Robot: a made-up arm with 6 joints.
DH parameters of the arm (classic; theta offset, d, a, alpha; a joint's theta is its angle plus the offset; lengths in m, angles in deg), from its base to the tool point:
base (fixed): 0 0 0 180
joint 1: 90 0.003 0.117 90
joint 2: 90 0.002 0.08 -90
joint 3: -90 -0.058 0.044 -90
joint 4: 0 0.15 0.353 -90
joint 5: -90 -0.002 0.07 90
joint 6: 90 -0.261 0.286 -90
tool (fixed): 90 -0.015 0 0
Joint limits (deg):
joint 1: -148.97..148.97
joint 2: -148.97..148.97
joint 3: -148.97..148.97
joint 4: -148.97..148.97
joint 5: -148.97..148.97
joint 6: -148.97..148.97
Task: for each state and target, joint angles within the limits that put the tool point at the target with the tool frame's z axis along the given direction. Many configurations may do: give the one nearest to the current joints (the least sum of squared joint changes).
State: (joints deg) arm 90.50 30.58 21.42 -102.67 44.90 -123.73
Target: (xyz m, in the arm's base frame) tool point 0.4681 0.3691 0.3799 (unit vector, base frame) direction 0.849 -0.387 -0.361
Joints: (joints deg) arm 58.68 60.69 25.13 -79.76 25.02 -105.74
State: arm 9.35 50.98 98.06 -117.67 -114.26 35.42
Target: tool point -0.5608 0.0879 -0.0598 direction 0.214 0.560 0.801
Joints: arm -8.89 1.66 120.32 -71.11 -119.56 73.60
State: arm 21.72 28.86 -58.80 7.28 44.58 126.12
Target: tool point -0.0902 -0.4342 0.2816 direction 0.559 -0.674 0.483
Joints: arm 36.38 40.61 -55.02 27.34 60.80 146.61
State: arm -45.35 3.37 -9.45 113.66 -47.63 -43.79
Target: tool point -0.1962 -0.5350 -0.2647 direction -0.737 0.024 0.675
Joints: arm -35.88 -27.95 41.05 134.13 -69.84 -48.94
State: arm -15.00 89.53 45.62 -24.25 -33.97 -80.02
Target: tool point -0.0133 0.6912 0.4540 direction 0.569 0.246 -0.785
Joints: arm 14.07 126.73 75.75 -7.79 16.80 -57.24
